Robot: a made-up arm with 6 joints.
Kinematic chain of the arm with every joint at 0, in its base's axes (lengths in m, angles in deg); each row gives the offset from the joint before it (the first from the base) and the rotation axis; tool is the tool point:
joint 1: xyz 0 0 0.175 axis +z
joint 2: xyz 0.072 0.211 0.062 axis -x
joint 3: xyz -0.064 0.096 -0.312 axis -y
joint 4: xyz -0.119 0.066 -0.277 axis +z
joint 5: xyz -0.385 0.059 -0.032 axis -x
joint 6: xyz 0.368 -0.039 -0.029 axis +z
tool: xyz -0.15 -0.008 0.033
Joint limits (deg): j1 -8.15..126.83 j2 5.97..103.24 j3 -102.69..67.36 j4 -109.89..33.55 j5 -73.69..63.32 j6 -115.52..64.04
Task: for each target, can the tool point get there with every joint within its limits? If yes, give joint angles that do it. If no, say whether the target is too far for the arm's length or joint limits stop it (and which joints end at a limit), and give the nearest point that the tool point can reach.
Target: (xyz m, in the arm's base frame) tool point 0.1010 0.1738 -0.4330
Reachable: yes | joints 20.77 36.42 46.29 -87.89 11.24 -5.22
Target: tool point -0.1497 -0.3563 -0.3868
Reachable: yes | joints 96.17 24.97 -14.53 12.31 36.78 -44.52
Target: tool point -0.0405 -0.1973 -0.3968
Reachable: yes | joints 43.64 52.30 7.50 -43.30 -7.18 -9.24
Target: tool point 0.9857 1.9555 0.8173
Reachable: no: too far | nearest point 0.3155 0.5336 0.2802 | short by 1.661 m
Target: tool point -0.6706 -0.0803 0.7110
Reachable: no: joint limits stop it (at a limit: joint 2, joint 3, joint 5) | nearest point -0.5124 -0.0614 0.2615 | short by 0.477 m
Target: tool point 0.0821 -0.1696 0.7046
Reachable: no: joint limits stop it (at a limit: joint 2, joint 4) | nearest point 0.1664 -0.3438 0.3501 | short by 0.404 m
